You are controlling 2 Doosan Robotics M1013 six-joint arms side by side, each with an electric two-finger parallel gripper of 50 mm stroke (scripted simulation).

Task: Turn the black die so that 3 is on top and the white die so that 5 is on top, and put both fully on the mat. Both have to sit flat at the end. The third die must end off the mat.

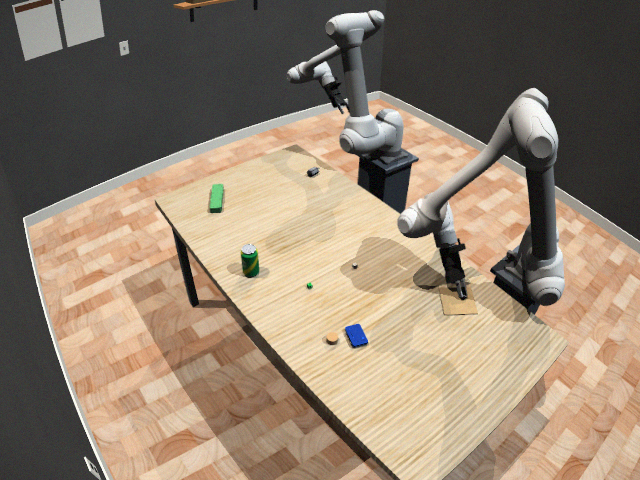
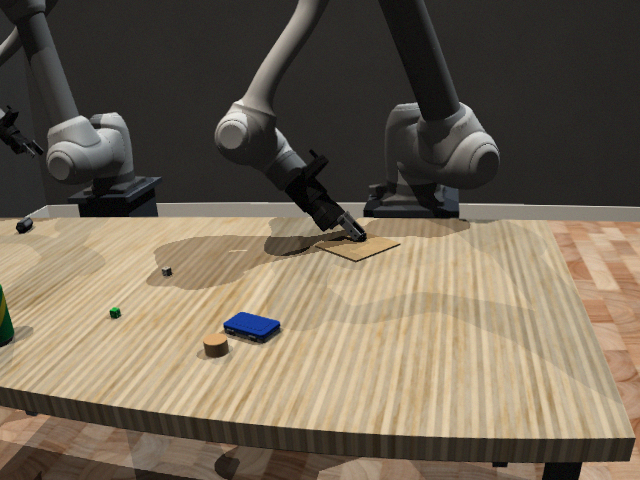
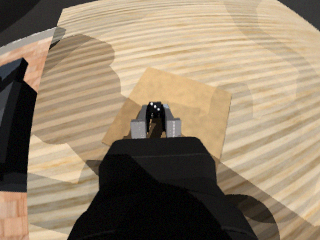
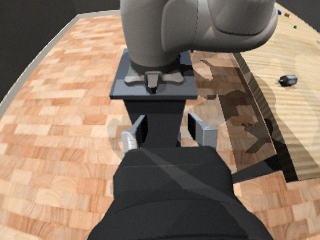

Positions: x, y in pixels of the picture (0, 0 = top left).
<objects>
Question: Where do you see a blue case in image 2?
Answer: At 255, 328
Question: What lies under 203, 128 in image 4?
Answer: My right gripper.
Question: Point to a tan mat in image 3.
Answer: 203, 109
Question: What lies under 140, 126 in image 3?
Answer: My left gripper.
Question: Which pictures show the tan mat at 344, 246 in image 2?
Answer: Image 1, image 2 and image 3 only.
</objects>
